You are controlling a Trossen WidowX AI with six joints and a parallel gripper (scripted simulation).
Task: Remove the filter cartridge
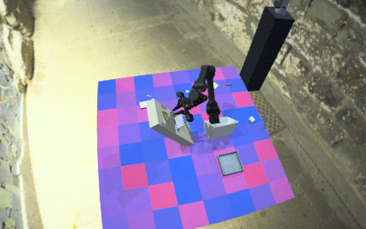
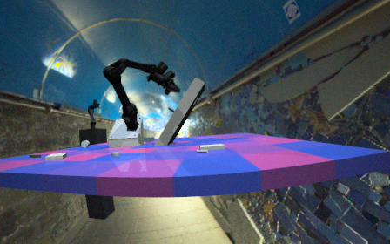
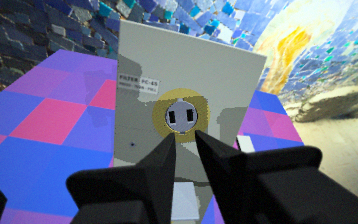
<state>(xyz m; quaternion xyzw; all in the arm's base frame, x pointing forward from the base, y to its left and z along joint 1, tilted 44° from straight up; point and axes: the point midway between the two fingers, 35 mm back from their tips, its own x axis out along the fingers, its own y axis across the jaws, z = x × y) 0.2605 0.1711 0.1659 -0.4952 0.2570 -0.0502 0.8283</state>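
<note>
Now: the round filter cartridge 6 cm ahead of my gripper tip and 4 cm below it. Round my gripper tip: grey tray: 36 cm behind, 30 cm below, 28 cm to the left.
</note>
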